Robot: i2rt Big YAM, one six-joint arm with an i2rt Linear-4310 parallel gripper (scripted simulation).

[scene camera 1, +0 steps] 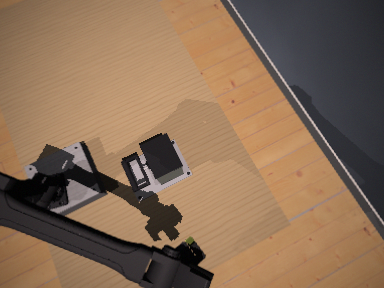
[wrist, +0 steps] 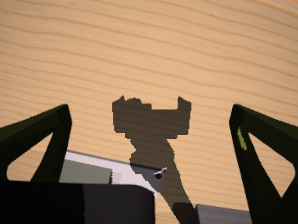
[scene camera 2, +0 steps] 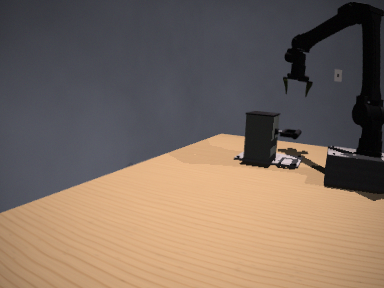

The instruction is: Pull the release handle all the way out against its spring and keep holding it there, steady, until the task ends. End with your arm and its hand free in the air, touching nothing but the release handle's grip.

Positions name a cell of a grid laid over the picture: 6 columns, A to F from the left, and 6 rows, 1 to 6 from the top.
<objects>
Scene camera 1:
baseplate: C4
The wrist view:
my gripper: D4
baseplate: D5
</objects>
